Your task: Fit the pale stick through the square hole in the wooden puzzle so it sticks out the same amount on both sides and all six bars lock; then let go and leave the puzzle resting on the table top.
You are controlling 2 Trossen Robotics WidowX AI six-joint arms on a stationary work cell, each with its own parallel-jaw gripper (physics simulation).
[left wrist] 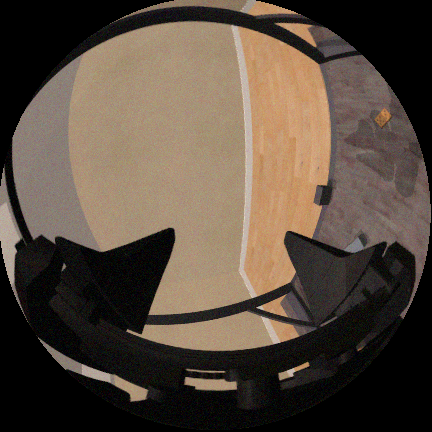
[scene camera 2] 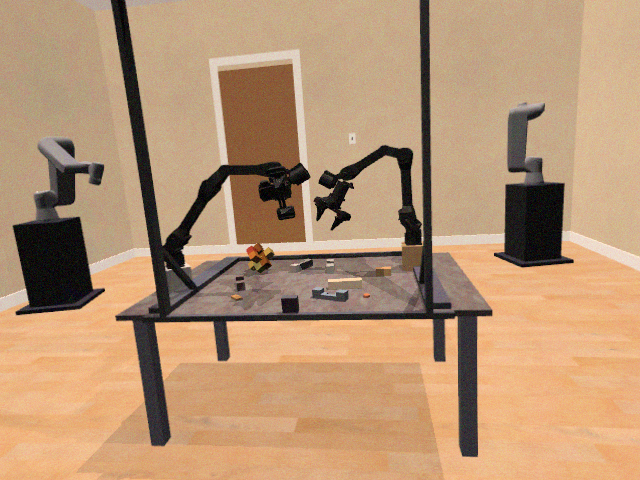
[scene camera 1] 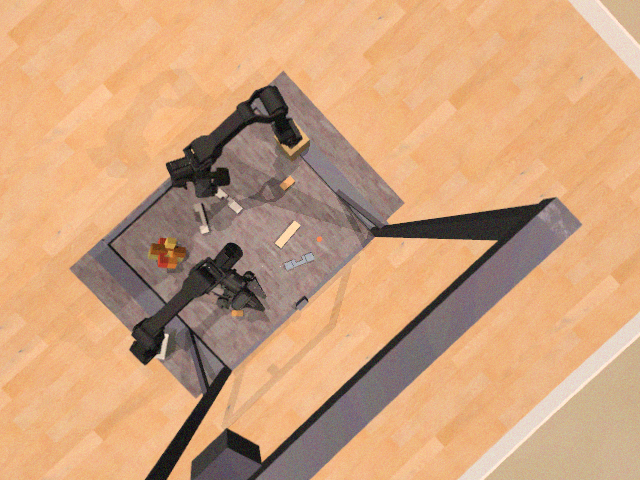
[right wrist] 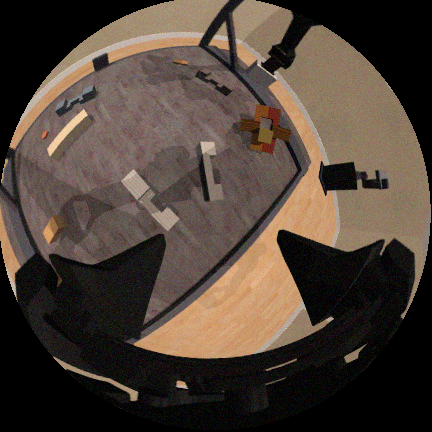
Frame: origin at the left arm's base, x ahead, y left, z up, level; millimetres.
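Where they show: left gripper, between the fingertips: (left wrist: 232, 235) (scene camera 2: 280, 201) (scene camera 1: 265, 304); right gripper, between the fingertips: (scene camera 2: 324, 225) (right wrist: 222, 238); left arm's base, origin of its link: (right wrist: 266, 68); right arm's base, origin of its link: (scene camera 2: 413, 243) (scene camera 1: 291, 137).
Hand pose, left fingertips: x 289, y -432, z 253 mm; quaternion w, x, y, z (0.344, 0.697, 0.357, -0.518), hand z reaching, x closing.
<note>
Each offset is from my left fingertips to the top centre of the thing.
The pale stick {316 mm down, 229 mm ahead, 8 mm right} (scene camera 1: 287, 234) (scene camera 2: 344, 283) (right wrist: 69, 132) lies flat on the table. The wooden puzzle (scene camera 1: 168, 252) (scene camera 2: 259, 257) (right wrist: 265, 129), a cross of red, orange, brown and yellow bars, rests on the table top near its back corner. An opening shows among its bars in the right wrist view. My left gripper (scene camera 1: 264, 303) (scene camera 2: 285, 212) (left wrist: 232, 235) is open and empty, high above the table, facing the wall and the table's front edge. My right gripper (scene camera 1: 206, 192) (scene camera 2: 326, 224) (right wrist: 222, 238) is open and empty, high above the table's back side. Stick and puzzle are apart.
Two pale notched bars {316 mm down, 233 mm ahead, 355 mm left} (scene camera 1: 202, 219) {316 mm down, 324 mm ahead, 256 mm left} (scene camera 1: 235, 206) lie between puzzle and stick. A blue-grey notched bar {316 mm down, 125 mm ahead, 75 mm right} (scene camera 1: 298, 261) (scene camera 2: 330, 295) and an orange disc {339 mm down, 231 mm ahead, 141 mm right} (scene camera 1: 318, 239) (scene camera 2: 366, 295) lie near the stick. An orange block {317 mm down, 438 mm ahead, 30 mm left} (scene camera 1: 287, 182) (scene camera 2: 383, 271), dark notched bar {316 mm down, 75 mm back, 289 mm left} (right wrist: 212, 82) and dark block {289 mm down, 45 mm back, 116 mm right} (scene camera 2: 290, 303) stand elsewhere.
</note>
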